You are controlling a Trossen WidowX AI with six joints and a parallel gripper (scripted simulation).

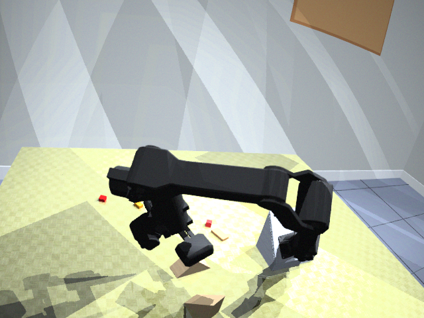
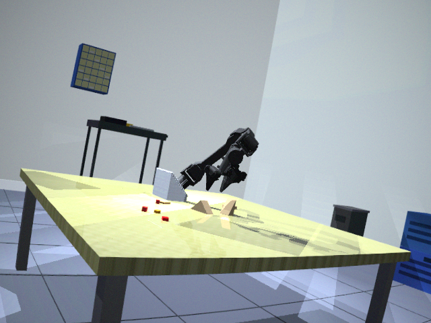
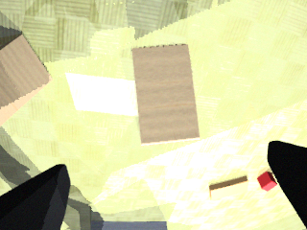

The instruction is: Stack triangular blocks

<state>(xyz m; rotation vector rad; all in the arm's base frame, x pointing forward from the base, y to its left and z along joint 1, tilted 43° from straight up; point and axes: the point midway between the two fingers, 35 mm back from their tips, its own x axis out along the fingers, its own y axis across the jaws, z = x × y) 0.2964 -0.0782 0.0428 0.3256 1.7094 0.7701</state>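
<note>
The tan triangular block lies 70 mm below my gripper tip, 30 mm behind it and 10 mm to the right of it. The rest, counted from my gripper tip: small orange cube 280 mm to the right, 90 mm below, 40 mm ahead; flat tan piece 160 mm behind, 120 mm to the right, 90 mm below.
</note>
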